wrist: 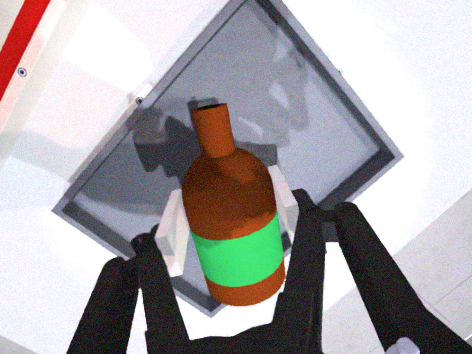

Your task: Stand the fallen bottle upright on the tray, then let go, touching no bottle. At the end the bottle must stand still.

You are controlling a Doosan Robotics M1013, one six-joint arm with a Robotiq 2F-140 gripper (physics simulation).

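Places are measured from the arm's base along level axes (x left, y back, z up), in millimetres.
Where they show: gripper, fingertip midpoint: (228, 193).
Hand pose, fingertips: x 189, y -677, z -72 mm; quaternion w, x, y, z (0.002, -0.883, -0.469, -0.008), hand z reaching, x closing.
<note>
Each offset is from my fingertips to the top centre of the thing. "*": to the spot under its first point. Level surfaces: height alone.
A brown bottle @[dy -2, dx +3, dz +44 mm] (230, 195) with a green label lies on its side in the wrist view, its neck pointing to the top and its base toward the gripper's palm. It lies over the grey tray @[* dy +70, dx +90, dz -14 mm] (350, 192), its base near the tray's lower corner. My gripper (228, 193) is shut on the bottle, with one pale fingertip pad on each side of its body, around the shoulder and the upper part of the label. The underside of the bottle is hidden.
The tray has a low raised rim all round and stands on a white surface @[dz -35 mm] (430, 100). A red strip @[* dy -6, dx -184, dz -1 mm] (22, 40) runs along the top left. A tiled floor (440, 265) shows at the lower right. Dark shadows fall across the tray beside the bottle.
</note>
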